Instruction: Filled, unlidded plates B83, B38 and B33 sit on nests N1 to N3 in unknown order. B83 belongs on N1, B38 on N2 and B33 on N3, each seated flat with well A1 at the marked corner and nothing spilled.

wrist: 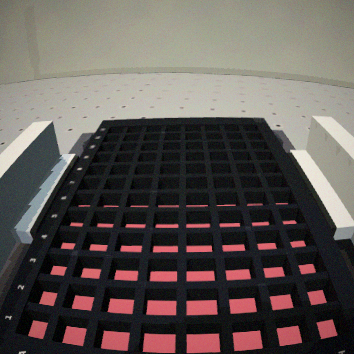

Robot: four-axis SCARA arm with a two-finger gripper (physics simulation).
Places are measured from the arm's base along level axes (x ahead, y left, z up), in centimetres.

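Where they show: gripper, fingertip midpoint: [181, 138].
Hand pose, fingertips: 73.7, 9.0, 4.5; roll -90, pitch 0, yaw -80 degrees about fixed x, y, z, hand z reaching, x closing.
Observation:
Things, the pixels of their top centre, and the offset from my fingertips, as dx, dy, dz. "spot": a spot on its surface instead. Level surfaces: height alone.
- black well plate, middle of its top: [182, 189] -2.4, -0.4, -0.6
- nest, surface spot: [87, 143] spot: +0.3, +4.2, -0.6
- pale tabletop, its level: dz -3.2
A black well plate [182, 212] with square wells fills the lower middle of the wrist view. Pink liquid shows in the nearer wells; the far wells look dark from this angle. White numbers run up its left edge, with 1 nearest, and parts of letters show at the bottom corners, so A1 is at the near left. Its barcode or name does not show, so I cannot tell which plate it is. My gripper [181, 138] is shut on the plate, one pale finger along each long side. Whether the plate is flat in a nest or raised is hidden.
Dark grey blocks, apparently parts of a nest [86, 142], show beside the plate's far corners. Behind is a pale tabletop [175, 95] with rows of small holes. A plain beige wall [180, 37] stands beyond it.

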